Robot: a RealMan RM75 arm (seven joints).
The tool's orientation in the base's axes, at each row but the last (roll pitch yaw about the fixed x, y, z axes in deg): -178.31 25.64 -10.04; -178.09 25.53 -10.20; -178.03 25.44 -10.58; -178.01 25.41 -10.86; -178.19 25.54 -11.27
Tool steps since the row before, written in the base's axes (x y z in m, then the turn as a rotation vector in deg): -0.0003 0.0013 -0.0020 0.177 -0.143 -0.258; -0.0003 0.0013 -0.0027 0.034 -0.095 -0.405; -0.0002 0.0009 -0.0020 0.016 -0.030 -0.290; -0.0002 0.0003 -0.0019 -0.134 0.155 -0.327; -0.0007 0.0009 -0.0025 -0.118 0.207 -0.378
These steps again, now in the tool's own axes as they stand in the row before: 0.0004 -0.0012 0.0021 0.291 0.114 0.143; 0.0007 -0.0011 0.0027 0.220 0.099 0.341; 0.0005 -0.0008 0.0020 0.144 0.035 0.252; 0.0006 -0.0002 0.0018 -0.005 -0.114 0.369; 0.0003 -0.0007 0.0026 0.022 -0.167 0.414
